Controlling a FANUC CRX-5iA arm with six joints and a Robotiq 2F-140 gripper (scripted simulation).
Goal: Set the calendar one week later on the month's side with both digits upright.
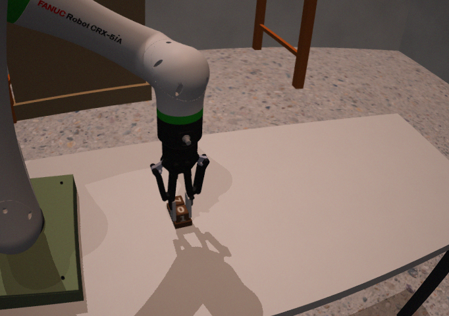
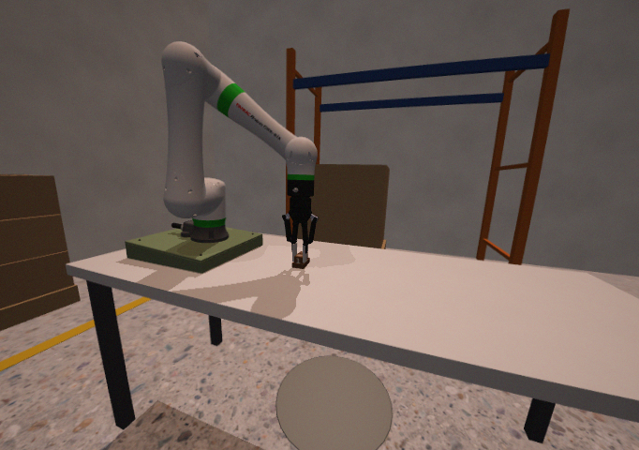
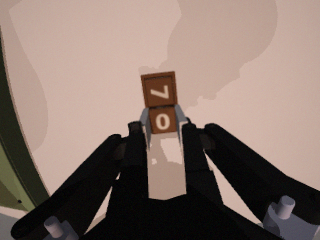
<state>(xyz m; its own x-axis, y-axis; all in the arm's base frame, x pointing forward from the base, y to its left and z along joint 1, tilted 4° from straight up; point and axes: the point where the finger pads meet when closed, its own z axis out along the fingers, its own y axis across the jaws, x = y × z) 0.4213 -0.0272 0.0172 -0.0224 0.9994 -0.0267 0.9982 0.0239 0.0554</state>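
My hand is 40 mm above the brown tray and 20 mm to the right of it.
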